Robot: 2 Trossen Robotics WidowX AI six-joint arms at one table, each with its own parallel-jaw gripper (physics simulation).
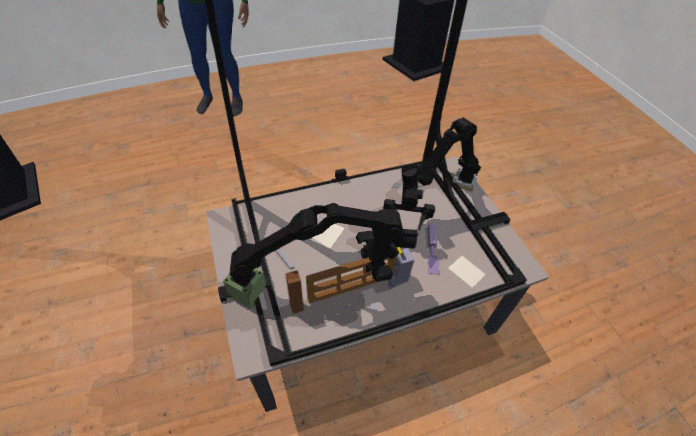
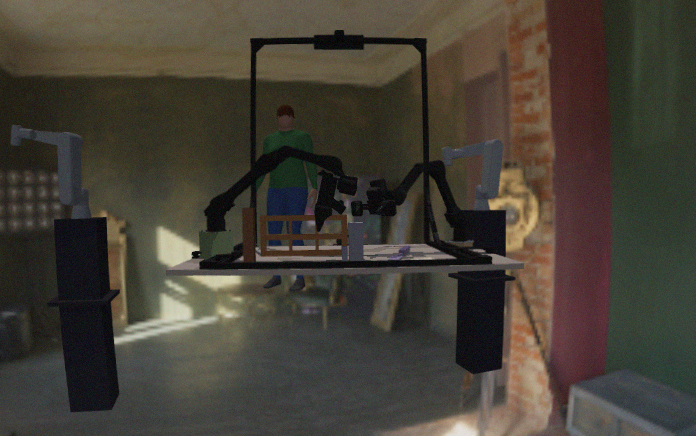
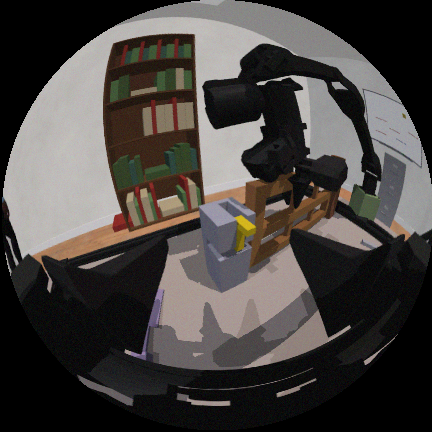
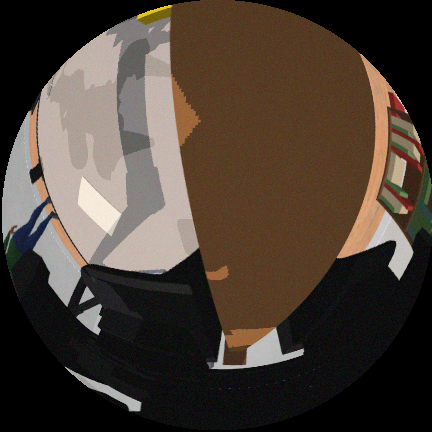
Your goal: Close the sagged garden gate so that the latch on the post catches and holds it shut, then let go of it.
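Pixels of known places: left gripper, fingertip midpoint: (image 1: pixel 407 228) (image 2: pixel 365 212) (image 3: pixel 230 239); right gripper, fingertip midpoint: (image 1: pixel 366 269) (image 2: pixel 318 231) (image 3: pixel 292 205); left arm's base, link origin: (image 1: pixel 466 177) (image 2: pixel 459 240); right arm's base, link origin: (image 1: pixel 243 276) (image 2: pixel 215 231) (image 3: pixel 367 190).
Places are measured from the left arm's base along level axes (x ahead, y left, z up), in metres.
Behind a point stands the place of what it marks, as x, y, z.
Note:
The brown slatted gate (image 1: pixel 333 282) {0.821, -0.263, 0.072} (image 2: pixel 303 235) {0.776, -0.213, 0.067} (image 3: pixel 282 219) {0.695, -0.166, 0.069} (image 4: pixel 273 160) hangs from a brown hinge post (image 1: pixel 294 291) {0.935, -0.346, 0.117} (image 2: pixel 248 234) {0.931, -0.341, 0.075}. Its free end stands right beside the grey latch post (image 1: pixel 403 266) {0.659, -0.073, 0.087} (image 2: pixel 355 240) {0.654, -0.066, 0.048} (image 3: pixel 223 250) {0.600, -0.090, 0.073}. The yellow latch (image 1: pixel 399 251) {0.621, -0.106, 0.108} (image 3: pixel 243 233) {0.604, -0.112, 0.100} sticks up from that post, next to the gate's end stile. My right gripper (image 1: pixel 382 270) (image 2: pixel 320 222) {0.727, -0.185, 0.082} (image 3: pixel 292 205) {0.727, -0.185, 0.082} (image 4: pixel 240 230) {0.727, -0.185, 0.082} is shut on the gate's top rail near its free end. My left gripper (image 1: pixel 408 212) (image 2: pixel 359 208) {0.541, -0.112, 0.145} (image 3: pixel 230 239) {0.541, -0.112, 0.145} is open and empty, a little behind the latch post.
A purple object (image 1: pixel 433 248) {0.453, -0.009, -0.014} (image 3: pixel 155 318) {0.504, -0.007, -0.020} lies right of the latch post. Two white sheets (image 1: pixel 466 271) {0.489, 0.142, -0.026} (image 1: pixel 328 235) {0.580, -0.410, -0.026} and a small grey scrap (image 1: pixel 376 306) {0.785, -0.109, -0.025} lie on the table. A black frame (image 1: pixel 407 317) {0.785, 0.007, -0.009} rims the table. A person (image 1: pixel 212 52) stands behind it.

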